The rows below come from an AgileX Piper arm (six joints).
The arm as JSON. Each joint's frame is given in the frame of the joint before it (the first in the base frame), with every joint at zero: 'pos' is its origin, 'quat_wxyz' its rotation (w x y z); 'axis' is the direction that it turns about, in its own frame. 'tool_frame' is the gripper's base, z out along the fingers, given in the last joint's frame.
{
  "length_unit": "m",
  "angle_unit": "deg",
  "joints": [
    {
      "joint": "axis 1",
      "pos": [
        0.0,
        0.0,
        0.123
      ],
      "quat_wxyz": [
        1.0,
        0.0,
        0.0,
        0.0
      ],
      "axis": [
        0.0,
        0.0,
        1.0
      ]
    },
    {
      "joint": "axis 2",
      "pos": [
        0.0,
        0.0,
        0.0
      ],
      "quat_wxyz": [
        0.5,
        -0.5,
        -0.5,
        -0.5
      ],
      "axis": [
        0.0,
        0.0,
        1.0
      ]
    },
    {
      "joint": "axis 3",
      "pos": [
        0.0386,
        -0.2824,
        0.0
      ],
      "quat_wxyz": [
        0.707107,
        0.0,
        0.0,
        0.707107
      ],
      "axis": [
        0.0,
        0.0,
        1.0
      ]
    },
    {
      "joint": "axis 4",
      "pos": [
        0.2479,
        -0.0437,
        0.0
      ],
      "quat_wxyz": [
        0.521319,
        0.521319,
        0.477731,
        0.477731
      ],
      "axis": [
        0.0,
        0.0,
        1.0
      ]
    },
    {
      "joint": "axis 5",
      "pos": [
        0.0,
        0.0,
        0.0
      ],
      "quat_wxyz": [
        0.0,
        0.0,
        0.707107,
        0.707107
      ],
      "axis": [
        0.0,
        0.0,
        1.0
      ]
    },
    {
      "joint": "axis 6",
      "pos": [
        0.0,
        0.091,
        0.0
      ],
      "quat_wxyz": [
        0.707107,
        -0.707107,
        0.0,
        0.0
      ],
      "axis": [
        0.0,
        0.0,
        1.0
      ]
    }
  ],
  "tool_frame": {
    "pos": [
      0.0,
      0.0,
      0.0
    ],
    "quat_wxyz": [
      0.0,
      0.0,
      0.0,
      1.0
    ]
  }
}
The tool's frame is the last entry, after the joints.
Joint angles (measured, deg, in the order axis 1, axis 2, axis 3, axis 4, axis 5, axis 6), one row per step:
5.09 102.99 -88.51 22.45 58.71 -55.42
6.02 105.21 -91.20 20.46 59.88 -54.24
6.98 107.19 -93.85 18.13 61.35 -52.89
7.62 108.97 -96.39 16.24 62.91 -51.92
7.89 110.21 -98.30 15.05 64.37 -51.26
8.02 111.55 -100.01 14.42 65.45 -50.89
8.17 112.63 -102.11 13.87 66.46 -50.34
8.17 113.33 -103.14 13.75 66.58 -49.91
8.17 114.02 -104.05 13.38 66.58 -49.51
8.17 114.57 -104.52 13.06 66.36 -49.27
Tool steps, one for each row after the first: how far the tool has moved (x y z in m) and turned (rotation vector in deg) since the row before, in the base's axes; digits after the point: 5 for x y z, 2 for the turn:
0.00826 0.00499 -0.00337 -1.54 0.84 0.64
0.00685 0.00484 -0.00250 -1.86 0.90 0.59
0.00618 0.00317 -0.00168 -1.59 0.79 0.48
0.00410 0.00116 -0.00072 -1.02 0.76 0.21
0.00466 0.00091 -0.00213 -0.58 0.69 0.14
0.00452 0.00114 0.00164 -0.36 0.03 -0.05
0.00329 0.00032 -0.00027 0.03 -0.12 -0.36
0.00328 -0.00006 -0.00084 -0.22 -0.17 -0.34
0.00257 -0.00012 -0.00184 -0.23 -0.12 -0.24

